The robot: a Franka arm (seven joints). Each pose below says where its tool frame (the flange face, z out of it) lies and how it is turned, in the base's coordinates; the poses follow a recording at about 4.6 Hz.
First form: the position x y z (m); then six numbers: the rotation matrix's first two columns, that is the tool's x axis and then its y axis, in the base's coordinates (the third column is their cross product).
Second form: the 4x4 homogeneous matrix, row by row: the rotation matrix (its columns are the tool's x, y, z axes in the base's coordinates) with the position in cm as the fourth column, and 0 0 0 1 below. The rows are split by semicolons. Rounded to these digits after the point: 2 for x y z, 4 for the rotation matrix.
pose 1, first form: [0.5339 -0.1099 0.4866 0.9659 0.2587 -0.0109 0.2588 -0.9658 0.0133]
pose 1, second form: 0.9659 0.2588 -0.0071 53.39; 0.2587 -0.9658 -0.0157 -10.99; -0.0109 0.0133 -0.9998 48.66; 0 0 0 1
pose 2, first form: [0.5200 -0.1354 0.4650 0.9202 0.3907 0.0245 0.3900 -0.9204 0.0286]
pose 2, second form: 0.9202 0.3900 0.0337 52.00; 0.3907 -0.9204 -0.0168 -13.54; 0.0245 0.0286 -0.9993 46.50; 0 0 0 1
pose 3, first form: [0.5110 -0.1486 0.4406 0.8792 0.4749 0.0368 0.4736 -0.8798 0.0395]
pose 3, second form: 0.8792 0.4736 0.0511 51.10; 0.4749 -0.8798 -0.0173 -14.86; 0.0368 0.0395 -0.9984 44.06; 0 0 0 1
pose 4, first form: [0.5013 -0.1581 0.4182 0.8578 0.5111 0.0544 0.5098 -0.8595 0.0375]
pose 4, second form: 0.8578 0.5098 0.0659 50.13; 0.5111 -0.8595 -0.0044 -15.81; 0.0544 0.0375 -0.9978 41.82; 0 0 0 1
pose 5, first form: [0.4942 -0.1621 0.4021 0.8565 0.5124 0.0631 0.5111 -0.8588 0.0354]
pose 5, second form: 0.8565 0.5111 0.0723 49.42; 0.5124 -0.8588 0.0019 -16.21; 0.0631 0.0354 -0.9974 40.21; 0 0 0 1
